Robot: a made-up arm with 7 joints.
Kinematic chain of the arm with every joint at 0, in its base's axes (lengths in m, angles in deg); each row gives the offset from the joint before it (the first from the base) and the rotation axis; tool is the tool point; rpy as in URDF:
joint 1: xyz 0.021 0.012 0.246 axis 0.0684 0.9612 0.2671
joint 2: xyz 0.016 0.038 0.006 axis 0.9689 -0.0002 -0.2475
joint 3: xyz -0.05 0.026 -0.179 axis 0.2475 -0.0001 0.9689
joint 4: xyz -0.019 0.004 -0.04 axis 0.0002 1 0
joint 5: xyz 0.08 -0.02 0 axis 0.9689 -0.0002 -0.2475
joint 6: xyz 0.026 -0.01 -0.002 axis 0.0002 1 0
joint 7: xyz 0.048 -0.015 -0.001 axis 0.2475 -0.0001 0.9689
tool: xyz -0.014 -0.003 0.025 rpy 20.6 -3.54 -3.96
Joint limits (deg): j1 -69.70..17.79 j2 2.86..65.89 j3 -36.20..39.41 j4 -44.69..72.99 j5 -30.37..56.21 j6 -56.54..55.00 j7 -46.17..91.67
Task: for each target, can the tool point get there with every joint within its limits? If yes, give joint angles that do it. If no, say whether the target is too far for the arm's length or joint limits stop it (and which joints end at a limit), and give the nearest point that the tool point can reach.
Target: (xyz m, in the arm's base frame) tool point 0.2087 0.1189 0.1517
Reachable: yes | joints -28.02 33.49 8.75 5.92 -15.79 -15.91 61.95
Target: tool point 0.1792 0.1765 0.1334
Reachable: yes | joints -10.47 57.21 6.79 -5.41 2.98 13.71 76.75
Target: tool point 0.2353 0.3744 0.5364
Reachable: no: too far | nearest point 0.2217 0.2877 0.3885 | short by 0.172 m
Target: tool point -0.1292 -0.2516 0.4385
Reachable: no: joint limits stop it (at a limit: joint 1, joint 2, joint 3, joint 4, joint 7) | nearest point -0.0360 -0.0082 0.1674 | short by 0.376 m
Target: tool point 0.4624 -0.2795 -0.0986
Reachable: no: too far | nearest point 0.3208 -0.0691 0.0489 | short by 0.293 m
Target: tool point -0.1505 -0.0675 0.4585
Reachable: no: joint limits stop it (at a limit: joint 1, joint 2, joint 3, joint 4, joint 7) | nearest point -0.0428 0.0200 0.1811 | short by 0.310 m
